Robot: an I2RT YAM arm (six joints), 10 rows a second.
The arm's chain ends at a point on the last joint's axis. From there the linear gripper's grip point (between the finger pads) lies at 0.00 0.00 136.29 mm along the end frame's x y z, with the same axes.
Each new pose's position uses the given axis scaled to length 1; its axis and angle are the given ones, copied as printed.
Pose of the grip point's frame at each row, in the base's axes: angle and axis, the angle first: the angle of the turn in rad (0 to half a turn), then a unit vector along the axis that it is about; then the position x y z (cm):
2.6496 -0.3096 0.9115 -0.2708 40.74 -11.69 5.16
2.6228 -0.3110 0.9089 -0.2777 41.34 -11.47 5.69
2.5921 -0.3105 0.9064 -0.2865 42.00 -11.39 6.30
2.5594 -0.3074 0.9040 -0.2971 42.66 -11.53 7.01
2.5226 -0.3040 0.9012 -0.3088 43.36 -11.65 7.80
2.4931 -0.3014 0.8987 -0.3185 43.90 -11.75 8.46
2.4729 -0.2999 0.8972 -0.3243 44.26 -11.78 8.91
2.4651 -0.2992 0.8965 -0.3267 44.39 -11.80 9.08
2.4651 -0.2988 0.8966 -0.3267 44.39 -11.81 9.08
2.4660 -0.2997 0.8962 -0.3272 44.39 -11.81 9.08
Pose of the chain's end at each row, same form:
2.6496 -0.3096 0.9115 -0.2708 32.72 -7.35 15.29
2.6228 -0.3110 0.9089 -0.2777 33.00 -7.14 15.56
2.5921 -0.3105 0.9064 -0.2865 33.30 -7.04 15.85
2.5594 -0.3074 0.9040 -0.2971 33.60 -7.12 16.19
2.5226 -0.3040 0.9012 -0.3088 33.91 -7.17 16.54
2.4931 -0.3014 0.8987 -0.3185 34.15 -7.22 16.84
2.4729 -0.2999 0.8972 -0.3243 34.31 -7.24 17.05
2.4651 -0.2992 0.8965 -0.3267 34.37 -7.25 17.12
2.4651 -0.2988 0.8966 -0.3267 34.37 -7.25 17.12
2.4660 -0.2997 0.8962 -0.3272 34.37 -7.25 17.12

